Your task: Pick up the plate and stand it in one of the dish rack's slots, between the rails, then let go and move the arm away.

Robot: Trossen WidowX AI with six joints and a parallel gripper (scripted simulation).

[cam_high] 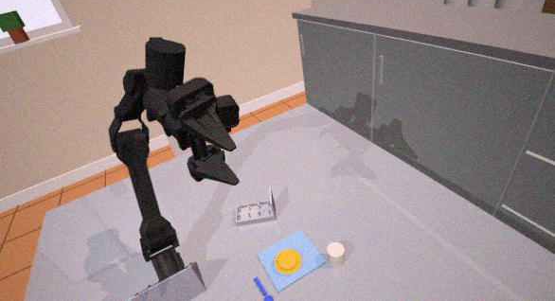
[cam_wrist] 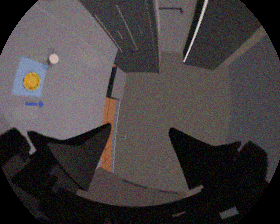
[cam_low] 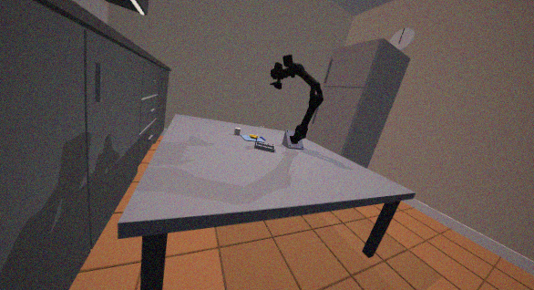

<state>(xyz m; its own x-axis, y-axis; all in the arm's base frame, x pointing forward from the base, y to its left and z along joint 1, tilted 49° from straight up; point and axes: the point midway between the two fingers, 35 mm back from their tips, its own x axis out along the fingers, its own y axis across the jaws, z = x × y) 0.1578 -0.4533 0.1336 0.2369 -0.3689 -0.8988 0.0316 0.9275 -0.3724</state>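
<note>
Now: gripper tip 450 mm above the yellow plate, 100 mm to the right of it and 80 mm short of it. Also, from my gripper tip: blue utensil: 460 mm below, 70 mm to the left, 10 mm behind; then white cup: 440 mm below, 190 mm ahead, 30 mm to the left; then grey dish rack: 440 mm below, 310 mm to the left, 100 mm ahead.
</note>
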